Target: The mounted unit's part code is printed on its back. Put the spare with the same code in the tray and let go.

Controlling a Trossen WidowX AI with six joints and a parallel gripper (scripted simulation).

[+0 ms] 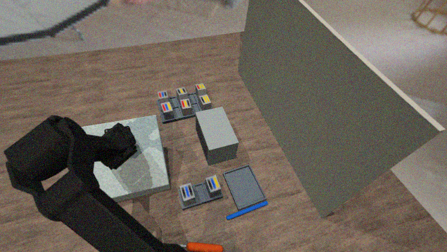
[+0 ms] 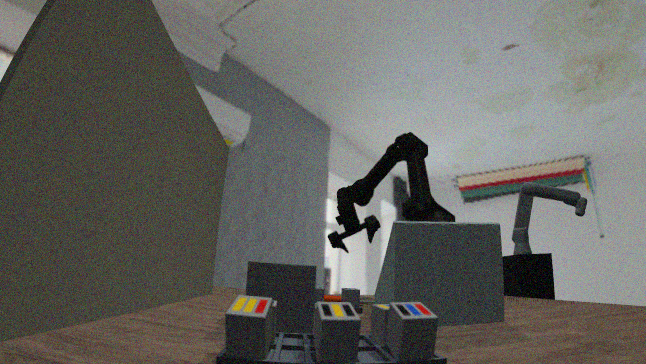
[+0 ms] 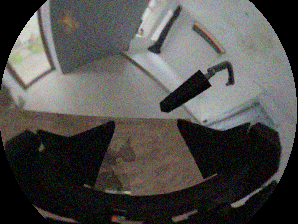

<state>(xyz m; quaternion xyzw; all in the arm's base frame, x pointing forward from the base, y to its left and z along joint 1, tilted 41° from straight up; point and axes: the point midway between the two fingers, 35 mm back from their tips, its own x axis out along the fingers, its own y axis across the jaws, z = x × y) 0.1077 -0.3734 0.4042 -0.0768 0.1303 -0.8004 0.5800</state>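
The grey spare is 76 cm to the left of my gripper tip, 14 cm below it and 12 cm ahead of it. The rest, counted from my gripper tip: wall panel 61 cm to the left, 43 cm ahead, 4 cm above; then grey mounted unit 60 cm to the left, 19 cm ahead, 13 cm below; then flat grey tray 41 cm to the left, 25 cm ahead, 18 cm below.
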